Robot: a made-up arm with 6 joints.
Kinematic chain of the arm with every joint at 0, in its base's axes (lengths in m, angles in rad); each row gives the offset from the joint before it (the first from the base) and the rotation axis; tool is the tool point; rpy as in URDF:
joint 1: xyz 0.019 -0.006 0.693 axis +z
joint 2: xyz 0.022 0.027 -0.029 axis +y
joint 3: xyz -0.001 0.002 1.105 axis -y
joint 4: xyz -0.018 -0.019 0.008 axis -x
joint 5: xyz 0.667 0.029 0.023 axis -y
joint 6: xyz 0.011 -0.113 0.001 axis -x
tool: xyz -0.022 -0.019 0.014 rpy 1.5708 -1.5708 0
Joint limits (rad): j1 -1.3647..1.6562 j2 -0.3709..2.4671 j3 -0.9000..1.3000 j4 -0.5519..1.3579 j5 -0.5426..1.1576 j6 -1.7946..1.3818
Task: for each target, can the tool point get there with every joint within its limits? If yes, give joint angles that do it. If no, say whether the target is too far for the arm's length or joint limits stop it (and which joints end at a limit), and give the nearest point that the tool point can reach.
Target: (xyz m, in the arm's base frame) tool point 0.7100 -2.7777 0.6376
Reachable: no: too far | nearest point 0.4532 -1.7476 0.6475 | short by 1.062 m
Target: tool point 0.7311 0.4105 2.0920
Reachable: yes | joints 0.6133 0.2349 0.6769 0.4331 -0.3402 -0.1495
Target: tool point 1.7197 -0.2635 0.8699
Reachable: yes | joints -0.1358 1.2857 0.9655 0.7041 -0.0263 0.8385
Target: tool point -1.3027 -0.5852 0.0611
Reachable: no: joint limits stop it (at a limit: joint 1, joint 3, joint 5) | nearest point -0.0151 -0.3421 0.0049 | short by 1.312 m
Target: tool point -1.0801 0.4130 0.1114
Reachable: no: joint limits stop it (at a limit: joint 1, joint 3, joint 4) | nearest point -0.0701 0.5468 0.0582 | short by 1.020 m
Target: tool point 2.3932 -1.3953 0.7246
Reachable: no: too far | nearest point 1.5678 -0.9123 0.7034 | short by 0.957 m
